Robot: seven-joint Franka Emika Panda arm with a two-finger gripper.
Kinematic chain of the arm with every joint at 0, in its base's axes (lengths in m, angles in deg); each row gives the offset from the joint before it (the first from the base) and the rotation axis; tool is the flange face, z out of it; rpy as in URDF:
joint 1: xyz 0 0 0.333 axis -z
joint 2: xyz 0 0 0 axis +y
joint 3: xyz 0 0 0.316 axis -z
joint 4: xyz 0.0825 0 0 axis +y
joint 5: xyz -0.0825 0 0.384 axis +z
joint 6: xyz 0 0 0 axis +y
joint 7: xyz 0.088 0 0 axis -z
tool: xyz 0 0 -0.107 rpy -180 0 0
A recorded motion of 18 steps. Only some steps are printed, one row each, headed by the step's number.
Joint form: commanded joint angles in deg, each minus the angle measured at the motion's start. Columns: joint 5, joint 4, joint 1, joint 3, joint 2, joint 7, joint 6.
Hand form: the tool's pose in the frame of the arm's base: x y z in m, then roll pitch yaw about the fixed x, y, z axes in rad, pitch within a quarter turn. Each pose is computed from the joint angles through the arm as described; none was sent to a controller.
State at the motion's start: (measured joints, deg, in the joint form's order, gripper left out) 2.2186 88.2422 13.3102 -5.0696 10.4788 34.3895 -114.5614
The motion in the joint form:
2: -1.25 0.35 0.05 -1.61 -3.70 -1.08 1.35
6: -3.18 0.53 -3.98 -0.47 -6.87 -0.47 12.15
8: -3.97 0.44 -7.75 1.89 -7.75 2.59 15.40
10: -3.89 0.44 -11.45 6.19 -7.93 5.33 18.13
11: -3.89 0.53 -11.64 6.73 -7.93 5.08 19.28
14: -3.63 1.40 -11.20 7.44 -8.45 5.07 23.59
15: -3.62 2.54 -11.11 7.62 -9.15 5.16 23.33
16: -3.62 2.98 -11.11 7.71 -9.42 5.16 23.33
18: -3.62 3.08 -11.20 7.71 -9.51 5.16 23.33
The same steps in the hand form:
2: 0.6210 -0.0760 0.6088 -2.9403 -0.2421 -0.7297
6: 0.5930 -0.0426 0.6198 -3.0520 -0.1513 -0.6635
8: 0.5843 -0.0279 0.6237 -3.0823 -0.1249 -0.6881
10: 0.5786 -0.0327 0.6207 -3.1067 -0.0890 -0.7448
11: 0.5763 -0.0360 0.6180 -3.1212 -0.0727 -0.7460
14: 0.5647 -0.0464 0.6091 3.1137 -0.0072 -0.7662
15: 0.5608 -0.0489 0.6070 3.1122 -0.0044 -0.7724
16: 0.5591 -0.0497 0.6060 3.1104 -0.0020 -0.7740
18: 0.5587 -0.0488 0.6061 3.1104 -0.0018 -0.7724

